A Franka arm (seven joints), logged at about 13 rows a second.
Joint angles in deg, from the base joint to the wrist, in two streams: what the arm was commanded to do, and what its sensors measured. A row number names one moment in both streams.
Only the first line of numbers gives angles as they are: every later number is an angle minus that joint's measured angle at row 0.
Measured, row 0:
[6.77, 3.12, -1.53, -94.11, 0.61, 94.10, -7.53]
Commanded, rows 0 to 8:
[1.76, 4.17, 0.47, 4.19, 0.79, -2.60, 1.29]
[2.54, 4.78, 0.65, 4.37, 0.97, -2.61, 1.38]
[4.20, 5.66, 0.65, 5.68, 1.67, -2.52, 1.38]
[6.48, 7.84, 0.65, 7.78, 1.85, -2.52, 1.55]
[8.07, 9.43, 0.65, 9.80, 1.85, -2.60, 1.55]
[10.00, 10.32, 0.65, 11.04, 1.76, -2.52, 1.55]
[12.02, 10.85, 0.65, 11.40, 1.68, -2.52, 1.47]
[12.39, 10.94, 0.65, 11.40, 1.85, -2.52, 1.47]
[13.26, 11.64, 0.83, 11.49, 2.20, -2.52, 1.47]
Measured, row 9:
[12.05, 9.68, 1.10, 8.70, 1.31, -0.85, 0.75]
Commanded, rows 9 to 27:
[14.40, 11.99, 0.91, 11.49, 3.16, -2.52, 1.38]
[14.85, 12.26, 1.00, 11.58, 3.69, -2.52, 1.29]
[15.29, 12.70, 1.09, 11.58, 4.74, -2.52, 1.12]
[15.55, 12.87, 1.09, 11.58, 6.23, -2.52, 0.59]
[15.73, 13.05, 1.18, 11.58, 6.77, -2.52, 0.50]
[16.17, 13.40, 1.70, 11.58, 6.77, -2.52, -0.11]
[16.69, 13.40, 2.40, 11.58, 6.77, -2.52, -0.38]
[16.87, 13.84, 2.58, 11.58, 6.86, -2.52, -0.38]
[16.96, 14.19, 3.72, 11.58, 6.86, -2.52, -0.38]
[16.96, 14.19, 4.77, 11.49, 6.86, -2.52, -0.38]
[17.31, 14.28, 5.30, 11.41, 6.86, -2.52, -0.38]
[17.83, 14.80, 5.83, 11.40, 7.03, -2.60, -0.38]
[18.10, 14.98, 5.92, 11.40, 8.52, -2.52, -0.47]
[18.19, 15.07, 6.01, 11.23, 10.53, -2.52, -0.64]
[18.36, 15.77, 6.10, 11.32, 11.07, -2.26, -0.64]
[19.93, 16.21, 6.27, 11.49, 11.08, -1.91, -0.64]
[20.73, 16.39, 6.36, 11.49, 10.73, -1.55, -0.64]
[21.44, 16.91, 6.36, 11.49, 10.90, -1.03, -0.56]
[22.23, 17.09, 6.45, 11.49, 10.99, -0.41, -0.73]
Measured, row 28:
[20.60, 15.55, 6.68, 9.53, 9.77, -0.67, 0.14]
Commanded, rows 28 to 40:
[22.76, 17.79, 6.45, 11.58, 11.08, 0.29, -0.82]
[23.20, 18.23, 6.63, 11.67, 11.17, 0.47, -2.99]
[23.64, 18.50, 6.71, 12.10, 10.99, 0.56, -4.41]
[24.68, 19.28, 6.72, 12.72, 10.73, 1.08, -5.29]
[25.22, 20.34, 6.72, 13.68, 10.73, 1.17, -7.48]
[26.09, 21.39, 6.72, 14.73, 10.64, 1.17, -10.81]
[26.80, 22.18, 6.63, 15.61, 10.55, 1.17, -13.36]
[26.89, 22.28, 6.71, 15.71, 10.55, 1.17, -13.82]
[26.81, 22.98, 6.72, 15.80, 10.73, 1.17, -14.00]
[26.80, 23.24, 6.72, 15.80, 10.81, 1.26, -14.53]
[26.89, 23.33, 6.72, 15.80, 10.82, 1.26, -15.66]
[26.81, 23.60, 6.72, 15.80, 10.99, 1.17, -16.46]
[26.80, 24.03, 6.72, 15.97, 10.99, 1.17, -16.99]
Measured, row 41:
[26.52, 22.49, 7.19, 13.91, 9.81, 1.61, -14.59]
